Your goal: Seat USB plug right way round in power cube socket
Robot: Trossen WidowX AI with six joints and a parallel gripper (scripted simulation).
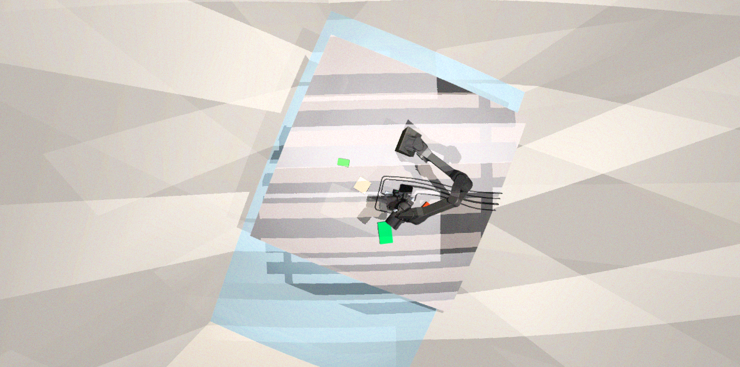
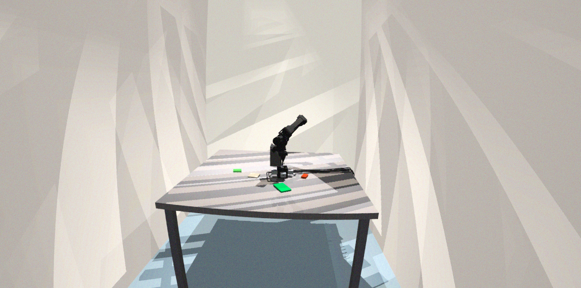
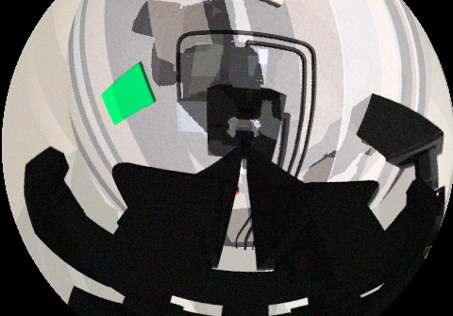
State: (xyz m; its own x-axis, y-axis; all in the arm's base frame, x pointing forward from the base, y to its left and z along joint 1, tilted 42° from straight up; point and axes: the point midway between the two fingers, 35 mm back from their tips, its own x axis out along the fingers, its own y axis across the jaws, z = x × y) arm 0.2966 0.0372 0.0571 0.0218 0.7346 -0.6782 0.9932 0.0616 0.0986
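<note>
Now: gripper tip 2 cm above the black USB plug. Also, from my gripper tip: orange block: 17 cm to the left, 11 cm below, 1 cm ahead; large green tile: 22 cm ahead, 11 cm below; cream tile: 22 cm to the right, 11 cm below, 1 cm ahead.
</note>
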